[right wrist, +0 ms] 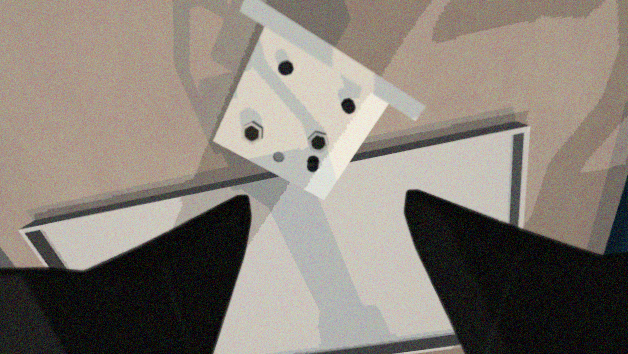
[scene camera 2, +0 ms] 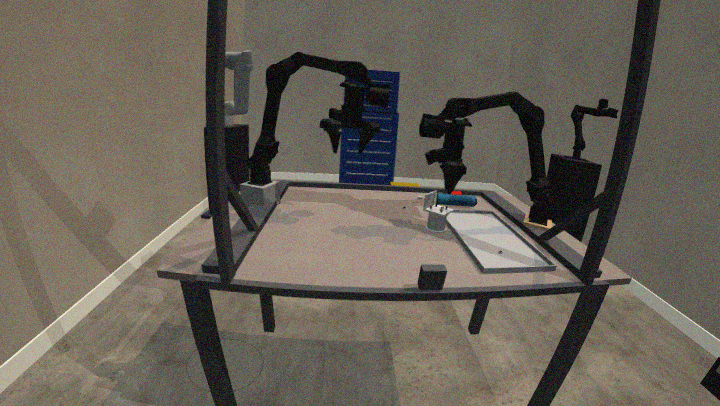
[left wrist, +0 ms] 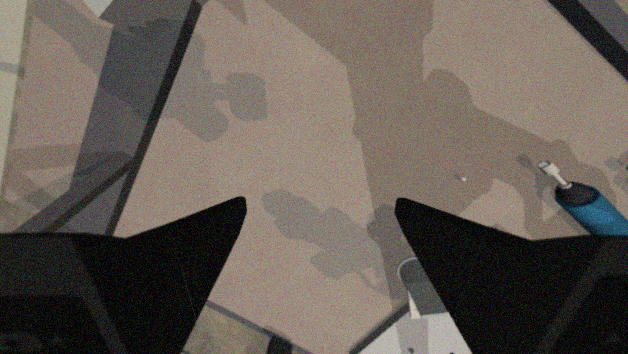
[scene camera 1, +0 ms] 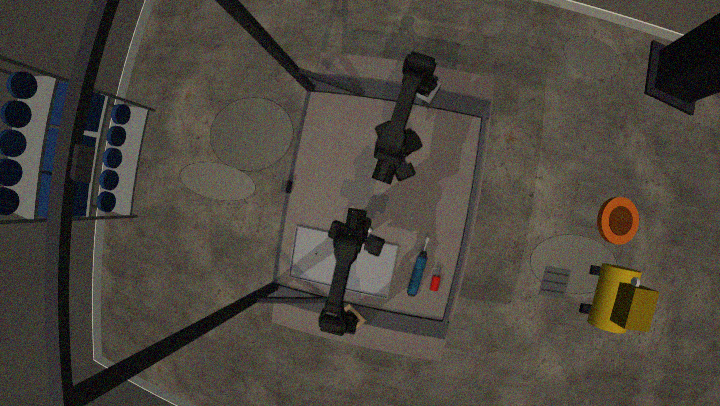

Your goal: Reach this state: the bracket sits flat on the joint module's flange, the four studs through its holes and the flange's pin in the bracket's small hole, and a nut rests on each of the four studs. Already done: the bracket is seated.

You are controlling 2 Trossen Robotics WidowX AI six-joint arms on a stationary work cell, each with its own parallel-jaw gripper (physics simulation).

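Where they show: left gripper, fingertip midpoint: (scene camera 2: 347, 153) (left wrist: 321, 204); right gripper, fingertip midpoint: (right wrist: 327, 203) (scene camera 2: 447, 191); left arm's base, link origin: (scene camera 2: 260, 182) (scene camera 1: 424, 86); right arm's base, link origin: (scene camera 2: 538, 221) (scene camera 1: 348, 319).
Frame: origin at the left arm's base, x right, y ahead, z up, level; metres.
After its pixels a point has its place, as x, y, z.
Observation:
The white bracket (right wrist: 295, 95) @[-0.067, 0.578, -0.015] (scene camera 2: 430, 200) @[-0.077, 0.560, 0.005] sits flat on the joint module (scene camera 2: 436, 221) (left wrist: 429, 295), its upright plate standing. Four dark studs show through it in the right wrist view. The two nearer the fingers carry nuts (right wrist: 252, 131) @[-0.049, 0.598, -0.006] (right wrist: 318, 141) @[-0.082, 0.599, -0.010]; the two by the plate are bare. A grey pin (right wrist: 278, 157) @[-0.062, 0.613, -0.018] shows near the bracket's edge. One loose nut (left wrist: 462, 178) @[-0.212, 0.456, -0.072] (scene camera 2: 403, 207) @[-0.210, 0.457, -0.076] lies on the table, another (scene camera 2: 500, 251) @[0.034, 0.786, -0.072] (scene camera 1: 316, 253) @[0.031, 0.784, -0.073] in the tray. My right gripper (right wrist: 327, 203) @[-0.088, 0.608, 0.038] (scene camera 2: 448, 190) @[-0.088, 0.608, 0.038] is open and empty, above and beside the bracket. My left gripper (left wrist: 321, 204) @[-0.056, 0.294, 0.121] (scene camera 2: 348, 151) @[-0.056, 0.294, 0.121] is open and empty, high above the table.
The white tray (scene camera 1: 373, 272) @[-0.204, 0.723, -0.078] (scene camera 2: 484, 269) @[0.162, 0.735, -0.069] (right wrist: 517, 180) @[-0.240, 0.621, -0.070] lies beside the module. A blue-handled driver (scene camera 1: 416, 274) @[-0.348, 0.631, -0.041] (scene camera 2: 458, 200) @[-0.337, 0.647, -0.056] (left wrist: 597, 210) @[-0.332, 0.581, -0.041] and a small red-handled object (scene camera 1: 435, 282) @[-0.431, 0.620, -0.048] lie beyond it. A dark block (scene camera 2: 432, 277) @[0.288, 0.618, -0.042] stands at the table's front edge in scene camera 2.

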